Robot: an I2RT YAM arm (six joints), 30 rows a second.
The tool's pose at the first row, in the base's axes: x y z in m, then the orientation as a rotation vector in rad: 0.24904, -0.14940, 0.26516, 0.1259, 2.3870, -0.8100
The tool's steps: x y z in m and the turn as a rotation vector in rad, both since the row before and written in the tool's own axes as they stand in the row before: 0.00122, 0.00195, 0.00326, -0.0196, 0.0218, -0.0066; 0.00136, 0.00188, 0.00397, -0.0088, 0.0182, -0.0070; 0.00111, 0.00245, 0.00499, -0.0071, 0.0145, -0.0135; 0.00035, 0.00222, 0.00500, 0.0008, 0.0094, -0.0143; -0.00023, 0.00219, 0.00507, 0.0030, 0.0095, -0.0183; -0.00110, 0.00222, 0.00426, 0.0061, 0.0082, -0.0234
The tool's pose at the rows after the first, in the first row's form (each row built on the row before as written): 0.25027, -0.14984, 0.26139, 0.1196, 2.4164, -0.7919; 0.25164, -0.15067, 0.25708, 0.1154, 2.4384, -0.7865; 0.25378, -0.15155, 0.25190, 0.1024, 2.4578, -0.7855; 0.25641, -0.15253, 0.24719, 0.0891, 2.4697, -0.7939; 0.25949, -0.15353, 0.24271, 0.0716, 2.4816, -0.8067; 0.26288, -0.15398, 0.23916, 0.0482, 2.4921, -0.8253
